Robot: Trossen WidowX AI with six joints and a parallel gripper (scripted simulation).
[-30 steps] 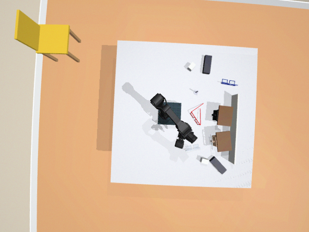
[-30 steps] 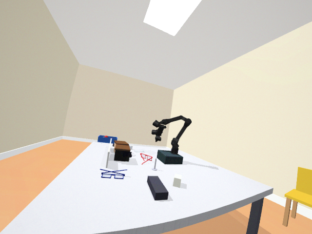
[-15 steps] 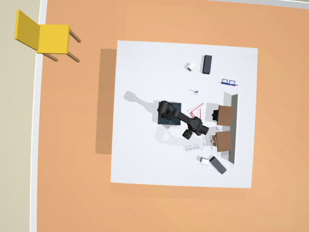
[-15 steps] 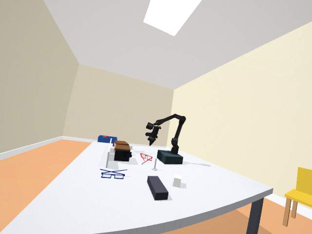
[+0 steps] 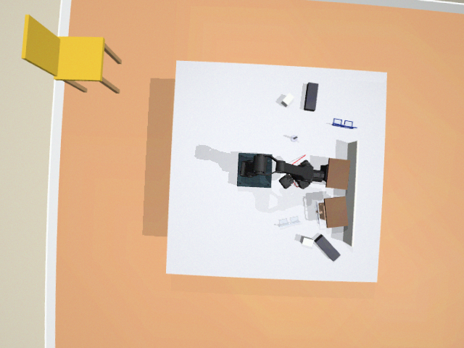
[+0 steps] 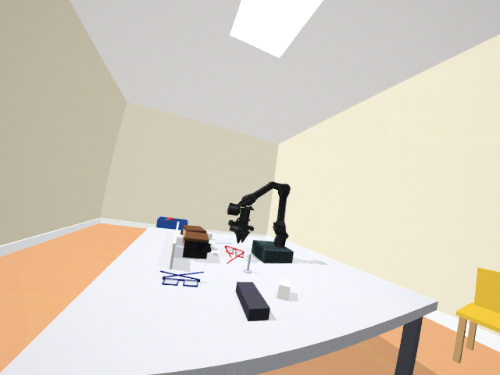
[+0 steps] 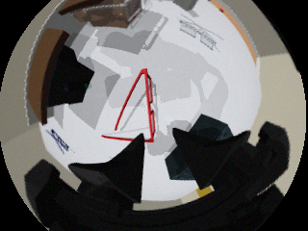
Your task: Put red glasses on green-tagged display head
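Now: the upright pin 22 cm to the left of my gripper tip, 6 cm below it and 2 cm behind it. Also, from my gripper tip: grey panel (37 cm ahead, 3 cm below, 2 cm to the right); dark-faced display head (22 cm ahead, 6 cm to the left, 2 cm below); skin-toned display head (26 cm ahead, 15 cm to the right, 2 cm below).
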